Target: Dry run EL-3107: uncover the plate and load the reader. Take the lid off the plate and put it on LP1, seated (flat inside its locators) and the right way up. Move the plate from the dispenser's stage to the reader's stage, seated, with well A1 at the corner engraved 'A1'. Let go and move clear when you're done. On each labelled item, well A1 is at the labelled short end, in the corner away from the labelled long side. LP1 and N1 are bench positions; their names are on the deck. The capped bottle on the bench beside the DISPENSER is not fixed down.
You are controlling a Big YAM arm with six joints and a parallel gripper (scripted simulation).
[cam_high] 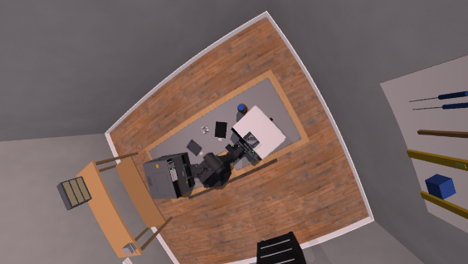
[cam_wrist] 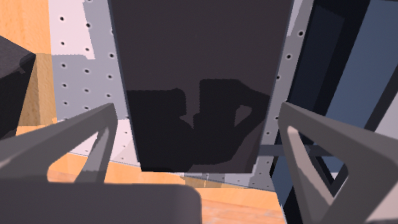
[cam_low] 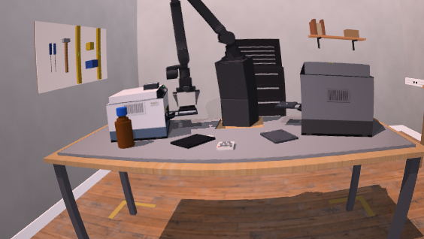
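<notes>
My hand is 20 mm above the lid. From my hand the other things lie so: brown capped bottle: 370 mm ahead, 170 mm to the right, 10 mm below; then multi-well plate: 30 mm below; then flat black pad: 250 mm ahead, 120 mm to the left, 120 mm below.
</notes>
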